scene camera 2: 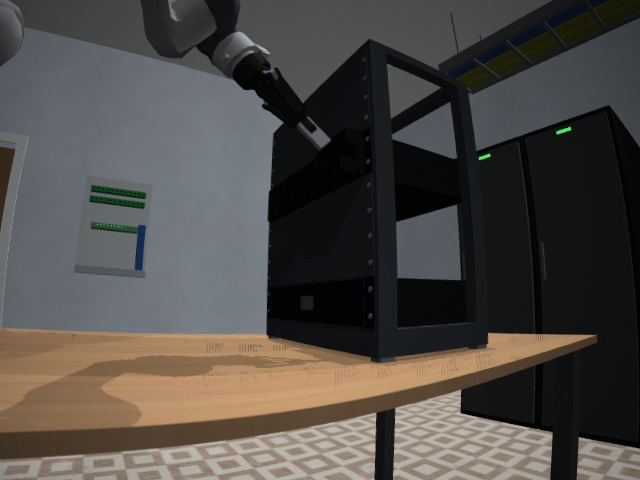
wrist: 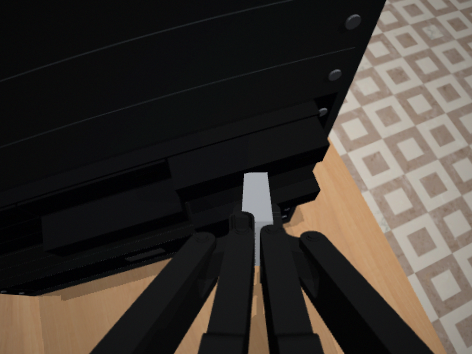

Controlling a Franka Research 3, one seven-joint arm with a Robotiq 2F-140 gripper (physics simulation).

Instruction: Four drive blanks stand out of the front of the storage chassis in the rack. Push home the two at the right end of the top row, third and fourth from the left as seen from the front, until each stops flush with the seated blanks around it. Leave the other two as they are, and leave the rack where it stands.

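Note:
The storage chassis (scene camera 2: 292,198) is a black band across the upper half of the rack (scene camera 2: 381,248). At the right end of its top row, dark protruding blank fronts (scene camera 2: 347,138) (wrist: 250,150) stand out; the division between third and fourth is too dark to make out. Another protruding block (wrist: 255,200) shows below, and one (wrist: 115,215) lower left. My gripper (scene camera 2: 307,122) (wrist: 255,190) is shut, with nothing held between its fingers. A light grey tip piece extends from it, its end over the lower edge of the upper right fronts in the wrist view; contact cannot be told.
The rack stands on a wooden table (scene camera 2: 232,408). A black unit with a small grey label (scene camera 2: 307,302) sits low in the rack. Black cabinets (scene camera 2: 578,222) stand behind at the right. A wall panel (scene camera 2: 111,248) hangs at the left. Patterned floor (wrist: 420,150) shows beyond the table.

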